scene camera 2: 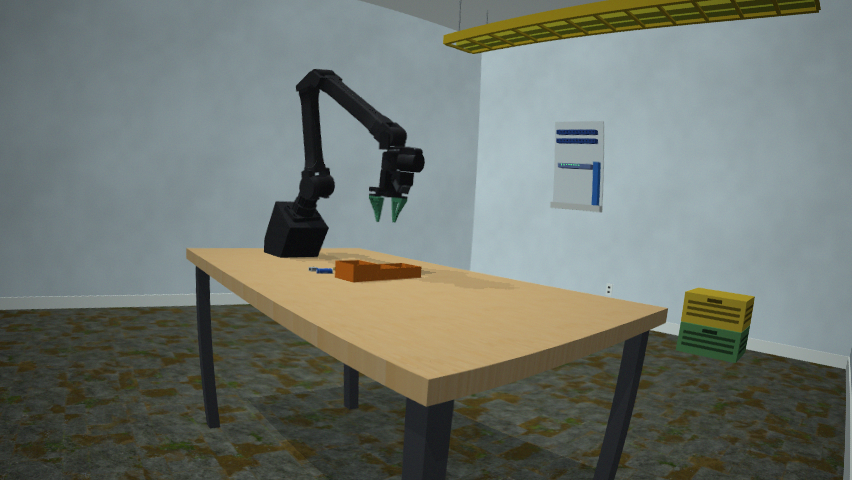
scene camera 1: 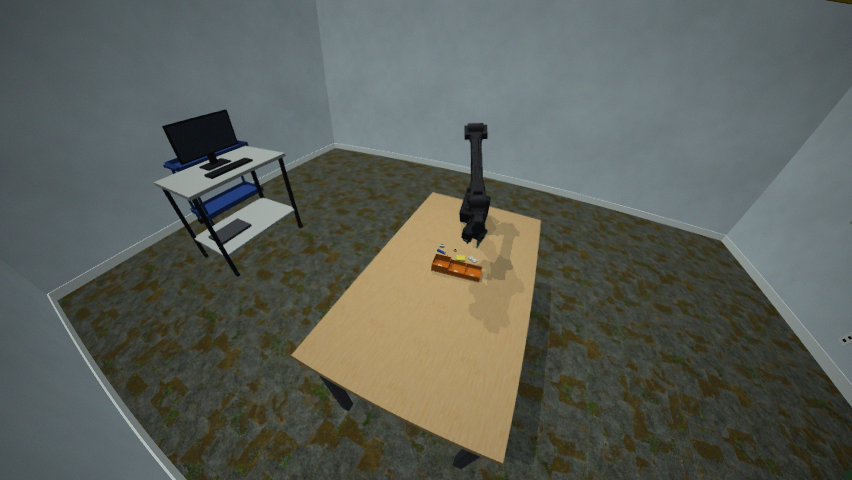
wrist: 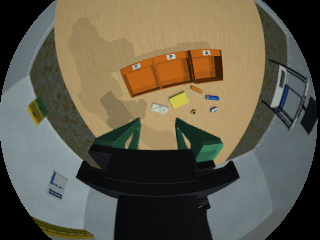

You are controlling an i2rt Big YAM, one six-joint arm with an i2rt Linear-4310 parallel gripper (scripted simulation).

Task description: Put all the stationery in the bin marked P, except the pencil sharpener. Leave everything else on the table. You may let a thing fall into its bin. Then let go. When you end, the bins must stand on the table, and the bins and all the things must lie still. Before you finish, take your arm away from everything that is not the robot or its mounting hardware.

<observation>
In view: my gripper (scene camera 2: 385, 222).
My gripper is seen too in the wrist view (wrist: 157, 121).
</observation>
